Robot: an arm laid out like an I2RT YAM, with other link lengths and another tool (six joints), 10 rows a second.
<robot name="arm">
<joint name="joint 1" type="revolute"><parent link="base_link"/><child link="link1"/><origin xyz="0.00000 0.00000 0.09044" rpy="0.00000 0.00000 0.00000"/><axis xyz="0 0 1"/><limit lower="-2.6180" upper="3.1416"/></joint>
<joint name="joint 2" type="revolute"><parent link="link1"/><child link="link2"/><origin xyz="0.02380 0.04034 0.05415" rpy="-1.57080 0.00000 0.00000"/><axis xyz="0 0 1"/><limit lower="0.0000" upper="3.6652"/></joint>
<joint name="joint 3" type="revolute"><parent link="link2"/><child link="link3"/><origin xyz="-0.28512 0.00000 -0.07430" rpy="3.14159 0.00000 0.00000"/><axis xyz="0 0 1"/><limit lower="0.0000" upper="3.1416"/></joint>
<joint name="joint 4" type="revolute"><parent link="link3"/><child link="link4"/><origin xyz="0.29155 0.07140 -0.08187" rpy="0.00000 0.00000 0.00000"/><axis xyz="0 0 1"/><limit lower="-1.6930" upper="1.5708"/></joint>
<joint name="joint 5" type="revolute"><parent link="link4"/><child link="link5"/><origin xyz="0.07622 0.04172 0.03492" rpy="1.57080 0.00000 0.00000"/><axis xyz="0 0 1"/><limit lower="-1.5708" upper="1.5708"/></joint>
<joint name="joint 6" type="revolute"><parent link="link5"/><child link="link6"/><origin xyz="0.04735 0.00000 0.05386" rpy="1.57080 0.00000 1.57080"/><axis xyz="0 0 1"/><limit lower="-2.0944" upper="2.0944"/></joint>
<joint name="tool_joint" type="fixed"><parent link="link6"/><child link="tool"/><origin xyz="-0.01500 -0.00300 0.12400" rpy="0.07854 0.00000 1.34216"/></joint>
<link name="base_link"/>
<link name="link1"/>
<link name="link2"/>
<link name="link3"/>
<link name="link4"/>
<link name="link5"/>
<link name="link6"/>
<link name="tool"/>
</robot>
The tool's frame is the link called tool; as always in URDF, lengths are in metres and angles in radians.
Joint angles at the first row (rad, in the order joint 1, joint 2, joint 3, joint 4, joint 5, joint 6):
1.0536 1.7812 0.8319 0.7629 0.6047 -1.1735
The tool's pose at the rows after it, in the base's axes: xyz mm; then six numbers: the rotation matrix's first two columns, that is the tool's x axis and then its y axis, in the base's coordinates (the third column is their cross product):
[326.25 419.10 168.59 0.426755 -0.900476 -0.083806 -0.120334 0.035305 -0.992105]
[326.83 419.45 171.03 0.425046 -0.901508 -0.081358 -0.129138 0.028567 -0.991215]
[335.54 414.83 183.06 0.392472 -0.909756 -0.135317 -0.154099 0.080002 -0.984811]
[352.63 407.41 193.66 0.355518 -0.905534 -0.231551 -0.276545 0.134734 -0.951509]
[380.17 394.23 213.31 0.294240 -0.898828 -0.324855 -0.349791 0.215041 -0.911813]
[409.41 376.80 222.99 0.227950 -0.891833 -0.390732 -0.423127 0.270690 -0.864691]
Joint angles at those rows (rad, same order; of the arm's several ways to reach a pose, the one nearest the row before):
1.0484 1.7554 0.8452 0.7042 0.5814 -1.1428
1.0475 1.7473 0.8576 0.6707 0.5807 -1.1378
1.0285 1.7246 0.8825 0.6176 0.5837 -1.0788
0.9685 1.6874 0.9635 0.4027 0.5034 -0.9397
0.8902 1.6721 1.0528 0.2572 0.4308 -0.8350
0.8033 1.6833 1.1453 0.1192 0.3465 -0.7555

